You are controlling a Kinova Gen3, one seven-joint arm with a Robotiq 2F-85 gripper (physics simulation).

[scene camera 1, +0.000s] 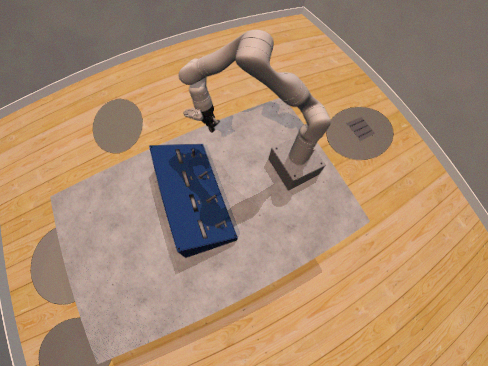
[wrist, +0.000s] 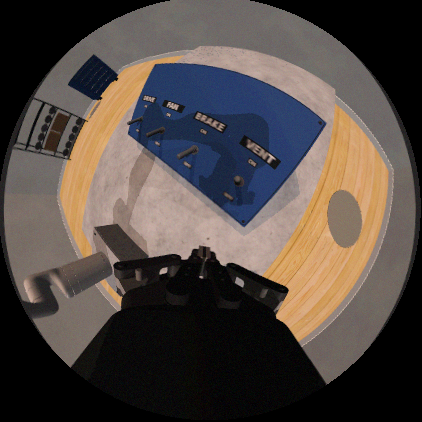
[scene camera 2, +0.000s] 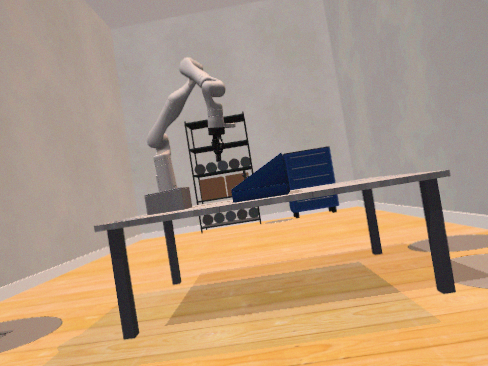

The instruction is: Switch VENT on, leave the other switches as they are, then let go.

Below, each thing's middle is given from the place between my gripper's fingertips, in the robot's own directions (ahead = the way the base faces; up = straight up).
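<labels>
The blue sloped switch panel (scene camera 1: 193, 220) is ahead of my hand by 170 mm, and it's also 220 mm to the left of my hand and 110 mm lower than it.
</labels>
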